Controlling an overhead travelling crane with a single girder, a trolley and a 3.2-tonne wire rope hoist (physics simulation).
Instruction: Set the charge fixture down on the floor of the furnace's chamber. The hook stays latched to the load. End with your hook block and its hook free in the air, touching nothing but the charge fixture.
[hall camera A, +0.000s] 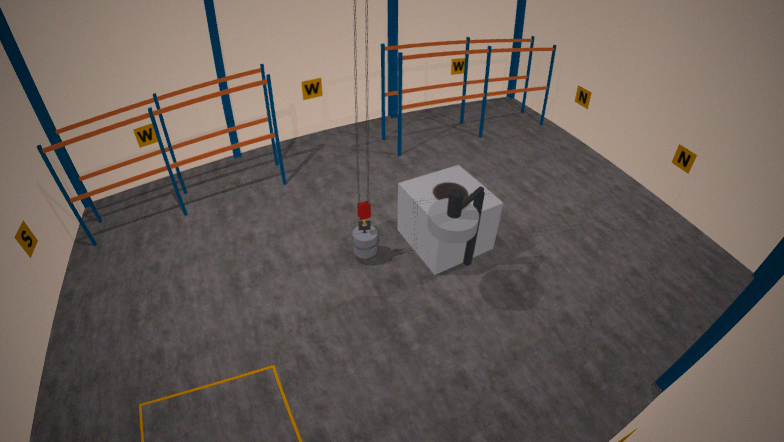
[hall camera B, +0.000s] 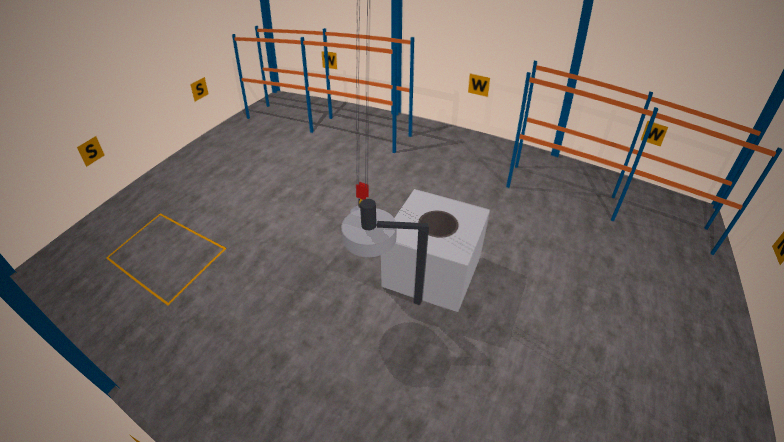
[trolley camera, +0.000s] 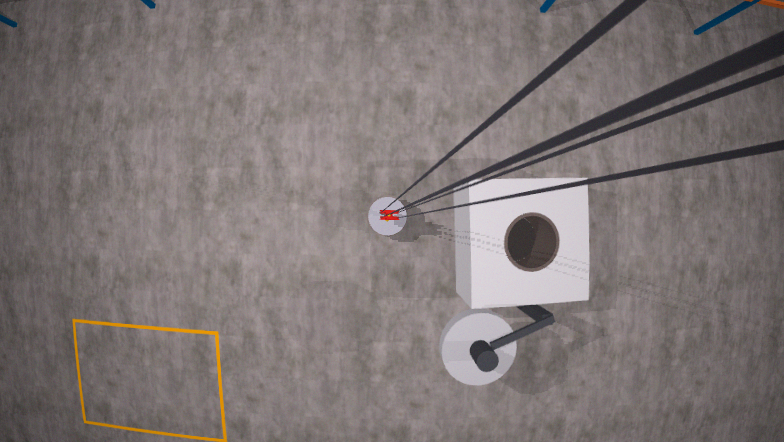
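The charge fixture (hall camera A: 365, 245) (trolley camera: 375, 224), a grey ribbed drum, hangs upright from my hook (hall camera A: 364, 222) under the red hook block (hall camera A: 364, 210) (hall camera B: 361, 190) (trolley camera: 389, 211). The hook is shut on its top fitting. The drum is very low, its shadow close beside its base; whether it touches the floor I cannot tell. In hall camera B the lid hides most of it. The white furnace (hall camera A: 420, 219) (hall camera B: 400, 269) (trolley camera: 488, 274) stands apart to its right in hall camera A and the trolley view. Its round chamber opening (hall camera A: 445, 189) (hall camera B: 438, 224) (trolley camera: 531, 241) is uncovered, higher than the drum.
The round lid (hall camera A: 451, 233) (hall camera B: 363, 244) (trolley camera: 458, 362) is swung aside on a dark post and arm (hall camera A: 473, 236) (hall camera B: 421, 269) (trolley camera: 521, 331). Racks (hall camera A: 399, 104) (hall camera B: 394, 129) stand along the W wall. A yellow floor rectangle (hall camera A: 205, 385) (hall camera B: 192, 231) (trolley camera: 145, 326) lies away from the furnace.
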